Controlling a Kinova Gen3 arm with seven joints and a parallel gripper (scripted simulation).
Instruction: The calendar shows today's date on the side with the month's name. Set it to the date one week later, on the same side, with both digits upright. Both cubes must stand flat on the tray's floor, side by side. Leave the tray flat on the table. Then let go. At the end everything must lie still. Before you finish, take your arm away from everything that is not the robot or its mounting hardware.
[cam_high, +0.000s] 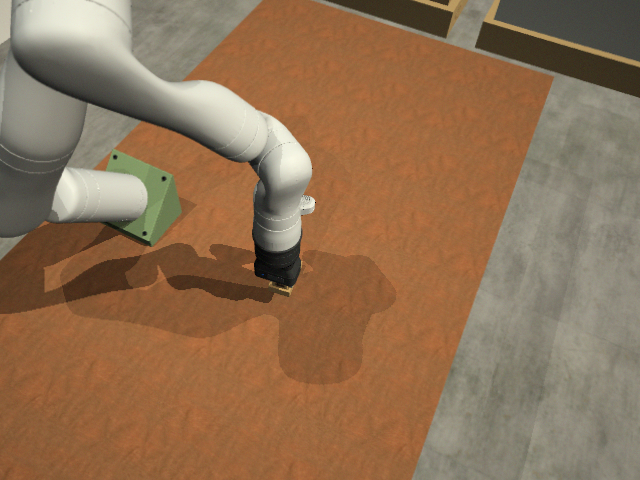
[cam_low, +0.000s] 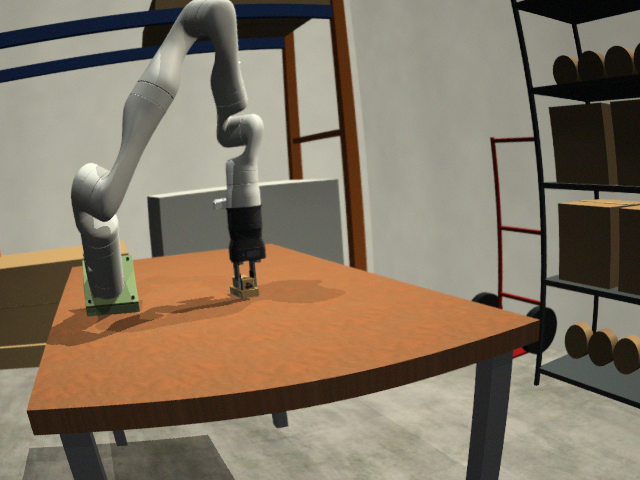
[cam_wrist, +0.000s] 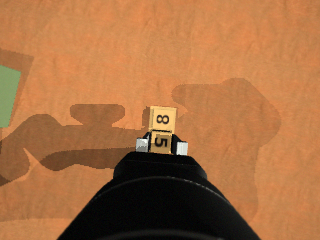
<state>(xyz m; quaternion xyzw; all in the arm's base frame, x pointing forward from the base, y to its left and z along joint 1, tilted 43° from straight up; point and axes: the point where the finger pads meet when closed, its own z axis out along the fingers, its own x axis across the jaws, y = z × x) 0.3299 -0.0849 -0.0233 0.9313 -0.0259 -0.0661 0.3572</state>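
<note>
Right now my hand is 30 mm above the wooden calendar tray and 20 mm to the right of it.
</note>
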